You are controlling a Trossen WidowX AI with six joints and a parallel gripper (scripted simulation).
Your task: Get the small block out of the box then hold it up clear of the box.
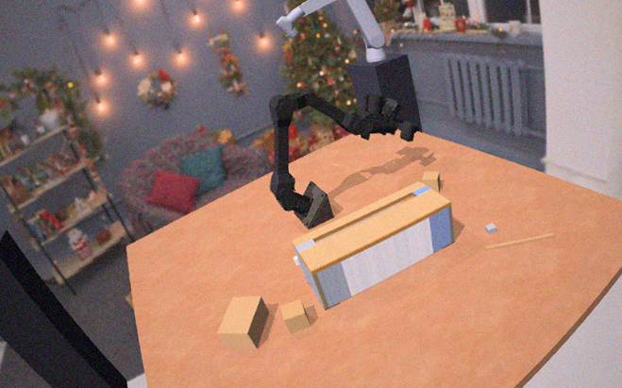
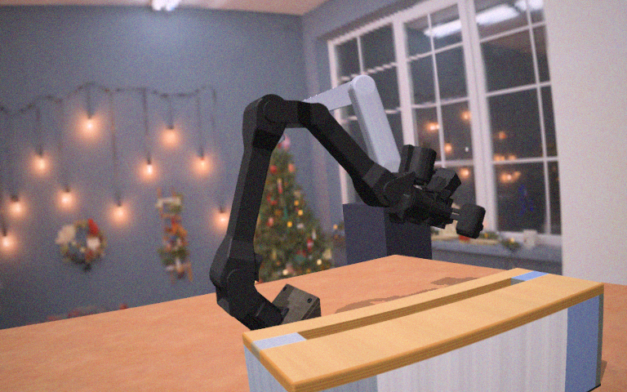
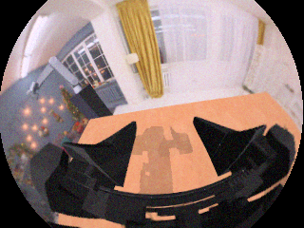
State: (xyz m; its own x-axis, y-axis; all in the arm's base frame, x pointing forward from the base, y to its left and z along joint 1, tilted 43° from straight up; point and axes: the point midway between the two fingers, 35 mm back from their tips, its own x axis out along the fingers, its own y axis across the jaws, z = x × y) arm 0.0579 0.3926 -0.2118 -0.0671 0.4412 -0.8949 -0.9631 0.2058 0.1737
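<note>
Now: gripper tip 45 cm to the left of the box, 28 cm short of it and 8 cm above it. From my gripper tip the other things lie so: large tan block 84 cm to the right, 27 cm ahead, 11 cm below; then thin wooden stick 58 cm ahead, 18 cm to the right, 14 cm below.
</note>
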